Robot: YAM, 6 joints.
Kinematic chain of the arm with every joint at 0, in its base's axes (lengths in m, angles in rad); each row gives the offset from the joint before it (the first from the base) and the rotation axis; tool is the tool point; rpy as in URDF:
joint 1: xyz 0 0 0.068 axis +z
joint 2: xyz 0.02 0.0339 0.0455 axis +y
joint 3: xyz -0.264 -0.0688 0 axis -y
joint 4: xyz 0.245 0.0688 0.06 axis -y
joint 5: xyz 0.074 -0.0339 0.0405 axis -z
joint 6: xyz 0.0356 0 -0.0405 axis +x
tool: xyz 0 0 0 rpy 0 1.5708 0
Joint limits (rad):
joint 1: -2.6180..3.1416
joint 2: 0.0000..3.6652
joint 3: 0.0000..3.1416
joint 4: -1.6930..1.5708
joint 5: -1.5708..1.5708
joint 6: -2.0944..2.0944
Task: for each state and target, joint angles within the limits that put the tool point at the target. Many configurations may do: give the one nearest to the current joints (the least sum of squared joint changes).
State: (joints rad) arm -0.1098 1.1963 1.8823 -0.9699 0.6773 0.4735
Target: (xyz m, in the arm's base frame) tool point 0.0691 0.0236 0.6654
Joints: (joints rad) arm 0.5027 1.2283 2.3636 -0.5885 0.3622 0.4735
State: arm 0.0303 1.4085 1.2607 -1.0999 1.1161 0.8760
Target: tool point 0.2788 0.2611 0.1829
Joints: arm 0.8329 1.9959 1.4337 -0.8716 1.0367 0.8760
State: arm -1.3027 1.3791 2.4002 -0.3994 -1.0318 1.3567
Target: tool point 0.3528 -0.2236 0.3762
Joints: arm -0.6389 1.8563 1.8530 -0.5708 -1.0504 1.3567
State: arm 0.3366 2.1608 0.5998 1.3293 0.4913 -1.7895
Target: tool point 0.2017 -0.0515 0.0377
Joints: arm -0.1537 2.0707 0.1567 1.3350 0.5969 -1.7895
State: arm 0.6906 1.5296 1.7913 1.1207 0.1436 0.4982
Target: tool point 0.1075 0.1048 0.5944
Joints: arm 0.8032 1.2134 1.4886 1.2688 0.1289 0.4982
